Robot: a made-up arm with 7 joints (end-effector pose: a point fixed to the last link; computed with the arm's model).
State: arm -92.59 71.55 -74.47 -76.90 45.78 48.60 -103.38
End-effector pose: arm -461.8 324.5 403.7 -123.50 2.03 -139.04
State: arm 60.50 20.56 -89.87 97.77 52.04 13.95 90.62
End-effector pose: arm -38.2 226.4 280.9 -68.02 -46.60 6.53
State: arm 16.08 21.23 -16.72 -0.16 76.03 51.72 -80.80
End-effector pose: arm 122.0 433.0 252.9 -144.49 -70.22 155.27
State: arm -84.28 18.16 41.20 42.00 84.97 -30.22 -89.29
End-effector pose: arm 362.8 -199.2 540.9 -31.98 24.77 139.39
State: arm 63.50 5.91 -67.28 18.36 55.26 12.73 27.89
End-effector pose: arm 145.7 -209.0 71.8 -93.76 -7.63 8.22
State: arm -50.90 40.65 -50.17 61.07 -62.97 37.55 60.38
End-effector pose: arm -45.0 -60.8 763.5 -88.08 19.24 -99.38
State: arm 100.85 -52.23 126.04 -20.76 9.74 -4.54 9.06
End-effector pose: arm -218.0 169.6 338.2 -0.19 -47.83 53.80
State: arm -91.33 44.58 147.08 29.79 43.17 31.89 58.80
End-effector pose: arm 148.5 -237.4 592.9 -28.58 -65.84 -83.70
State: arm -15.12 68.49 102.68 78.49 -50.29 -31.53 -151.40
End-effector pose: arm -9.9 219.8 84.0 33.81 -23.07 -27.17
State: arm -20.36 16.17 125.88 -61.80 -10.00 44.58 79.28
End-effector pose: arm -298.2 -386.3 539.3 52.91 -26.65 49.09
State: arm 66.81 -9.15 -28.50 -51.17 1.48 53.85 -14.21
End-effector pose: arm -97.4 -104.7 -94.6 -139.03 53.85 3.69
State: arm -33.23 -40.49 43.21 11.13 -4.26 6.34 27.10
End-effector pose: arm 76.3 -129.6 582.5 76.86 41.02 -7.72
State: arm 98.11 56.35 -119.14 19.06 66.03 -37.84 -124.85
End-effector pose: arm 85.3 -283.1 -123.1 -4.40 -43.25 123.06
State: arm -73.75 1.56 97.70 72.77 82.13 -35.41 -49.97
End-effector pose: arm 278.0 142.3 381.7 -49.10 2.58 138.57
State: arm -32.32 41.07 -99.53 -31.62 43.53 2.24 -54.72
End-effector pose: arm 7.7 246.2 70.1 -51.57 -42.58 96.54
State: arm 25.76 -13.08 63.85 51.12 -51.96 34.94 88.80
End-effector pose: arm 91.3 -125.6 507.4 -144.10 31.16 -168.95
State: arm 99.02 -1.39 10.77 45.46 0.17 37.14 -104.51
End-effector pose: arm 258.5 -89.7 398.9 -137.01 33.99 72.97
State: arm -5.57 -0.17 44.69 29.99 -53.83 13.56 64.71
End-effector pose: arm 59.7 -70.2 618.9 -158.39 73.08 -159.79
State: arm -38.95 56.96 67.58 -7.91 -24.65 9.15 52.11
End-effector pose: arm -97.2 -162.9 737.6 36.85 -1.39 100.66
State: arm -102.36 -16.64 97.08 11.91 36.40 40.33 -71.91
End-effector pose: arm 245.5 -350.6 330.4 -65.91 71.02 132.27
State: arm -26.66 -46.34 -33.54 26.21 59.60 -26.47 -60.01
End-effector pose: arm 296.4 -252.6 341.7 86.42 -33.17 -137.28
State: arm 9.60 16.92 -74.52 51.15 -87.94 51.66 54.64
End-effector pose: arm 19.3 248.5 405.5 -20.55 -74.42 158.43
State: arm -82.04 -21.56 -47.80 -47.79 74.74 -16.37 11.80
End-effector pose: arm -120.0 273.6 896.5 127.42 -18.34 14.23
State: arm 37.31 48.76 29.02 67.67 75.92 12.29 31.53
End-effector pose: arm 188.0 120.8 172.8 32.88 8.11 -20.29
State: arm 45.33 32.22 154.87 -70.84 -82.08 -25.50 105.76
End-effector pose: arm -112.5 -448.9 613.1 51.52 46.80 105.69
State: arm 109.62 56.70 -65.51 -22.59 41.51 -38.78 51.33
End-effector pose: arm -241.9 -514.8 251.4 -159.37 14.56 -94.53
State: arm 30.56 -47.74 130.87 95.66 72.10 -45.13 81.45
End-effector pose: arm 142.8 -96.2 170.7 175.81 5.66 -62.59
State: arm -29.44 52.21 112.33 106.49 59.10 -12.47 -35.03
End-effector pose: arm -173.4 391.8 195.9 -30.74 58.27 -119.07
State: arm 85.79 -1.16 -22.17 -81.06 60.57 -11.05 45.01
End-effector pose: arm -485.7 -200.6 -92.4 -160.86 67.31 -135.43
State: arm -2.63 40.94 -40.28 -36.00 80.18 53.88 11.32
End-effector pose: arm -419.2 309.2 113.3 -12.88 -0.87 61.05
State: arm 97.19 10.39 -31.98 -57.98 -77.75 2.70 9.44
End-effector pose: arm -252.4 -171.1 -71.6 131.87 8.75 -43.73
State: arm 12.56 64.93 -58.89 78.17 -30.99 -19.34 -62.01
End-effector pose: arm 68.6 104.4 635.1 -129.46 -53.93 105.31
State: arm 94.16 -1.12 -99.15 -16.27 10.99 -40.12 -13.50
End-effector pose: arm -3.9 -484.1 363.5 -141.24 7.78 -8.34
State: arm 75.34 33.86 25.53 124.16 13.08 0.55 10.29
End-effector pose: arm -15.7 -320.1 465.9 1.38 -49.33 -94.25
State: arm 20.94 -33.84 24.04 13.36 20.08 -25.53 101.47
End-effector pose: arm 53.0 6.8 503.3 75.37 38.00 41.20
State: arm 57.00 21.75 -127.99 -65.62 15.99 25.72 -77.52
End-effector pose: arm -144.2 -568.9 328.6 92.54 63.60 -138.10
